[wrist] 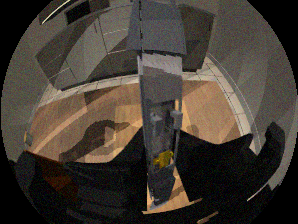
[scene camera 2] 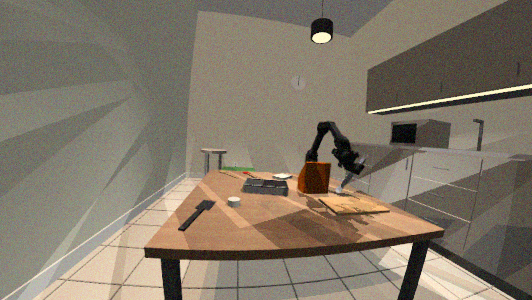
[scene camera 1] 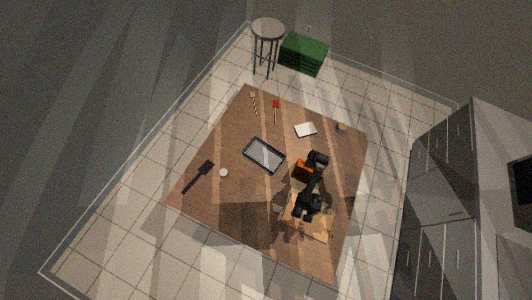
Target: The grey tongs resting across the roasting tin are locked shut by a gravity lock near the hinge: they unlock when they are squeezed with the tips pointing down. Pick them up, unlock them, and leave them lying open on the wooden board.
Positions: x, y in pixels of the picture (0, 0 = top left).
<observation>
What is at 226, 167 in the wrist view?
The gripper.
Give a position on a wooden board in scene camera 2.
351, 205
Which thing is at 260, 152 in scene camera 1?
A roasting tin.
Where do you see a wooden board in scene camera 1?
320, 227
</observation>
